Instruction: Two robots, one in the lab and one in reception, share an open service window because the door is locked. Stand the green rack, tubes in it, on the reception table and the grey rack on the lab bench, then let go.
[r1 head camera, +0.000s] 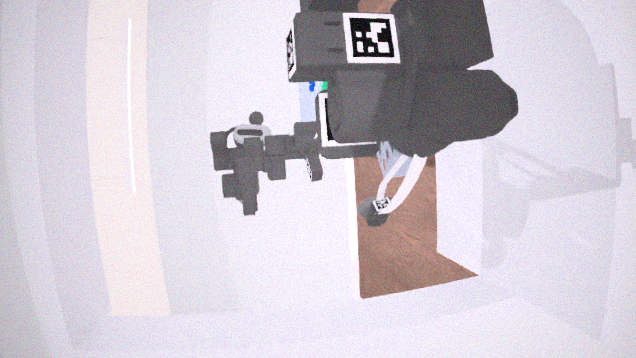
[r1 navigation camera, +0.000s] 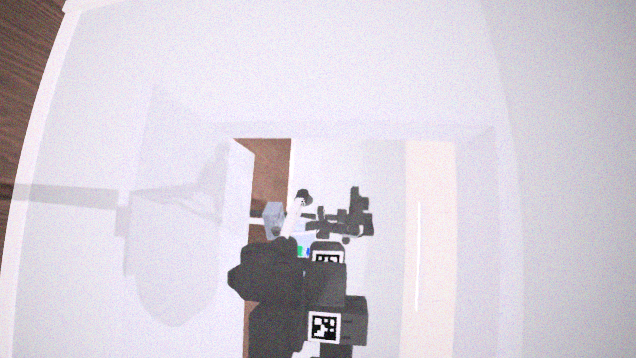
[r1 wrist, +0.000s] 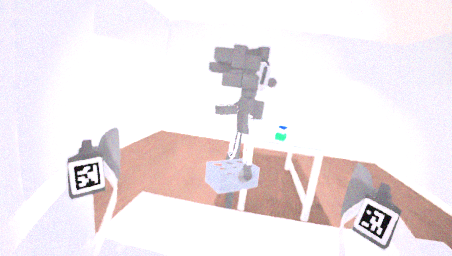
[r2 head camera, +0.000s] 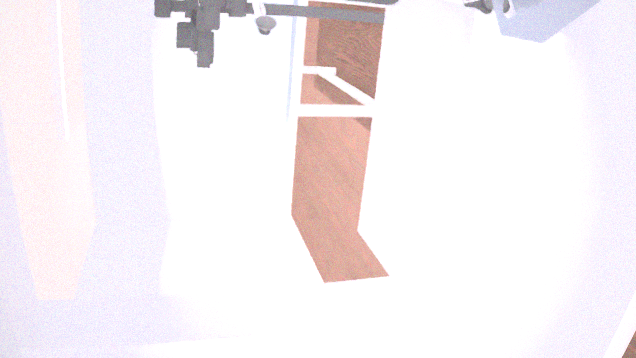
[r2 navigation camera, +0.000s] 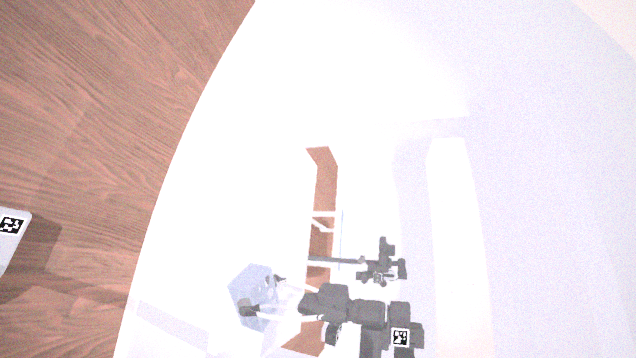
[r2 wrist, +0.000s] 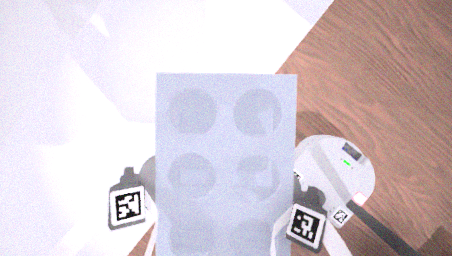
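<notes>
The grey rack (r1 head camera: 392, 161) (r1 navigation camera: 273, 216) (r1 wrist: 220, 181) (r2 head camera: 542, 20) (r2 navigation camera: 248, 286) (r2 wrist: 225, 142) is pale blue-grey, with round holes on the face seen in the r2 wrist view. The r2 gripper (r2 navigation camera: 263, 294) (r2 wrist: 227, 187) is shut on it, one fingertip at each side, holding it raised. The r1 gripper (r1 wrist: 234, 171) is open, its fingers wide apart with no thing between them; the rack shows well beyond them. A small green thing with a blue top (r1 wrist: 281, 134) stands on the white table in the r1 wrist view; I cannot make out its tubes.
The r2 head (r1 head camera: 247, 155) (r1 navigation camera: 356, 215) (r1 wrist: 245, 65) shows beyond the opening from r1. The r1 head (r2 head camera: 202, 25) (r2 navigation camera: 383, 265) shows from r2. White walls frame the service window. A pale blue patch (r1 head camera: 306, 106) lies near the green thing. The white table's leg (r1 wrist: 312, 187) stands on brown floor.
</notes>
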